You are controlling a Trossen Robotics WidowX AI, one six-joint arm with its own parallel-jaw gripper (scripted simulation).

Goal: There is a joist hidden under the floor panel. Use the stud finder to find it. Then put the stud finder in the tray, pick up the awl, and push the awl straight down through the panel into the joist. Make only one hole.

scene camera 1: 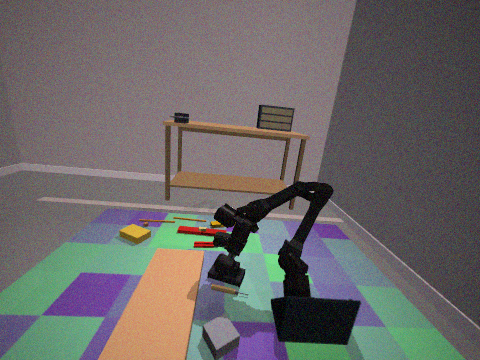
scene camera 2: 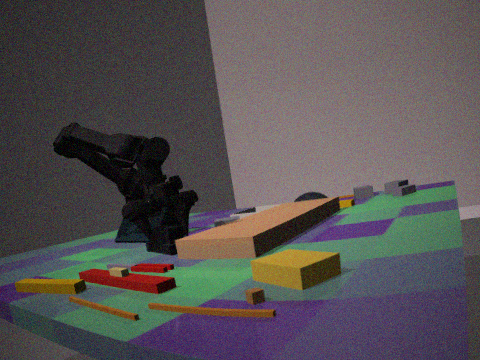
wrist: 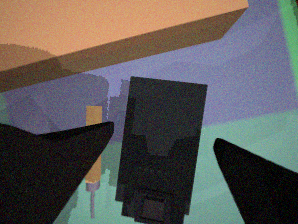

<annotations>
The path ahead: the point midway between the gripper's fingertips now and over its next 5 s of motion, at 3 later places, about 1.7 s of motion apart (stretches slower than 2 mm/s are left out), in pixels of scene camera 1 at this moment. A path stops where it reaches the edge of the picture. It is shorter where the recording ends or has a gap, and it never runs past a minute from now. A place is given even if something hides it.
The gripper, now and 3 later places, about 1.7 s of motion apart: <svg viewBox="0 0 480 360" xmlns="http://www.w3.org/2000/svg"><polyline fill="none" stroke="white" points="224,268 227,250 178,236 177,253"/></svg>
</annotations>
